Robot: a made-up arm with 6 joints.
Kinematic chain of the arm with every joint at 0, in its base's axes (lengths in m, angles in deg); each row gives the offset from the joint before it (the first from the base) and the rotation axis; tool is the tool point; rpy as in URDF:
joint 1: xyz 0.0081 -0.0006 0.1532 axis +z
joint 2: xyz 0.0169 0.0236 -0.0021 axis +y
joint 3: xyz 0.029 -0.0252 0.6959 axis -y
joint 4: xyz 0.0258 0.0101 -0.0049 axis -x
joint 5: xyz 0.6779 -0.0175 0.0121 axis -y
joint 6: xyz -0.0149 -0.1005 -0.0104 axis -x
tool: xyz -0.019 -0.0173 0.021 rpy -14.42 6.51 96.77
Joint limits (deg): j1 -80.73..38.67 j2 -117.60..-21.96 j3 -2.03..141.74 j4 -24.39..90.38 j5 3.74..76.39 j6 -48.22..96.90
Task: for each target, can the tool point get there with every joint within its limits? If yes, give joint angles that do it. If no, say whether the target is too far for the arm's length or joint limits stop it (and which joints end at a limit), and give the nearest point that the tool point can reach.
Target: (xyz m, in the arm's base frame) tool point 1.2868 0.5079 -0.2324
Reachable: no: joint limits stop it (at a limit: joint 1, joint 3, joint 4, joint 5) | nearest point -0.0729 0.7156 -0.7523 | short by 1.470 m
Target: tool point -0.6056 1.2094 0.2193
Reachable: yes | joints -67.34 -89.04 85.80 25.14 65.03 46.81
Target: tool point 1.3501 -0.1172 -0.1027
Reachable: no: joint limits stop it (at a limit: joint 2, joint 3, joint 4, joint 5, joint 6) | nearest point 0.4952 -0.0429 0.9669 | short by 1.371 m
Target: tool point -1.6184 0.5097 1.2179
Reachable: no: too far | nearest point -1.1236 0.3545 0.8965 | short by 0.610 m
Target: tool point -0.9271 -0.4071 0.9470
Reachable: yes | joints 17.92 -37.85 118.40 21.97 37.65 39.82
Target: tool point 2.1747 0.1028 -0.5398
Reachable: no: too far | nearest point 0.4965 0.0227 0.9669 | short by 2.257 m
